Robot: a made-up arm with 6 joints.
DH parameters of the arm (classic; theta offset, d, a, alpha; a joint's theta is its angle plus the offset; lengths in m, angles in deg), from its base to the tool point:
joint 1: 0 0.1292 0 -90
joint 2: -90 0 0.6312 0
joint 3: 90 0.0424 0 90
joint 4: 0 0.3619 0 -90
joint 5: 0 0 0 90
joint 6: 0 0.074 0 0
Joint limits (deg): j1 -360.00..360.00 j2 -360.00..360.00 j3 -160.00..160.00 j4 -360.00..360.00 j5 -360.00..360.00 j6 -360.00..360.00
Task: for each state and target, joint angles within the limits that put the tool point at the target. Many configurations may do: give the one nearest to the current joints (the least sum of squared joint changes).
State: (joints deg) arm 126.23 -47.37 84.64 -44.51 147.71 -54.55
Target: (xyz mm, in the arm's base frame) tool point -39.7 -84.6 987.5
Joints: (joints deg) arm 89.09 -19.05 42.96 -43.19 175.41 -54.55
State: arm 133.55 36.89 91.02 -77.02 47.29 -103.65
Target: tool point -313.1 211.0 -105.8
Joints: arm 146.73 80.67 133.19 -71.50 42.14 -103.65
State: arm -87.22 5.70 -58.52 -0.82 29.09 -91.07
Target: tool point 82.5 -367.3 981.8
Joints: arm -83.76 46.54 -63.08 -0.44 31.37 -91.07
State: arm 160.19 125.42 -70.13 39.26 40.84 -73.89
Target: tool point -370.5 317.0 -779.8
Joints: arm 131.53 162.25 -30.43 34.75 36.01 -73.89
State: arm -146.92 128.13 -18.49 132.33 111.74 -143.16
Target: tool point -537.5 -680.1 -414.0
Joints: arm -134.64 125.02 -0.65 130.44 70.46 -143.16
